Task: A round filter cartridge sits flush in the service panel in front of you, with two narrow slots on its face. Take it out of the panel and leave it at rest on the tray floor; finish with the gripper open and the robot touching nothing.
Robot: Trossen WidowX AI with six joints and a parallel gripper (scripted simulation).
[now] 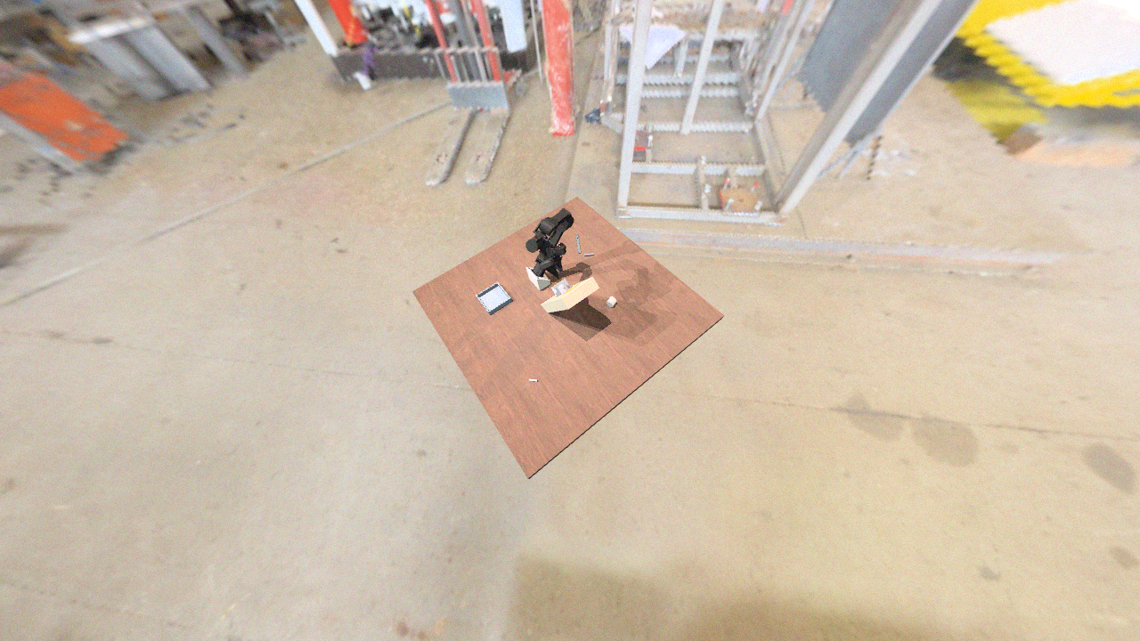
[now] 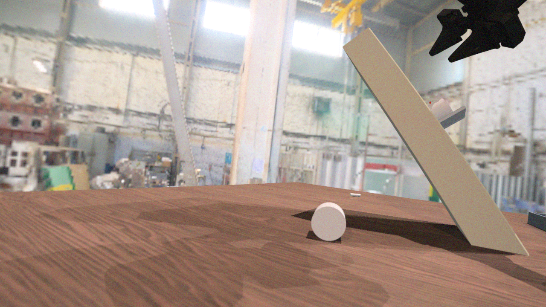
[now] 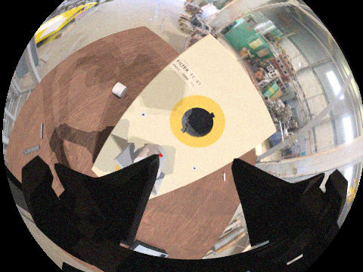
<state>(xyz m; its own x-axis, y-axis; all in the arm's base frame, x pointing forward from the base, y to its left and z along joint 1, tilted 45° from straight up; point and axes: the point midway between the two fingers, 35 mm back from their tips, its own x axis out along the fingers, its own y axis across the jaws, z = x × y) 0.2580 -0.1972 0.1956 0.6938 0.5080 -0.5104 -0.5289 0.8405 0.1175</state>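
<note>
Now: gripper tip 330 mm past the grey tray, 330 mm above it and 280 mm to the left of it. From my gripper tip the other things lie so: small white bit 370 mm to the right, 330 mm below, 230 mm ahead.
</note>
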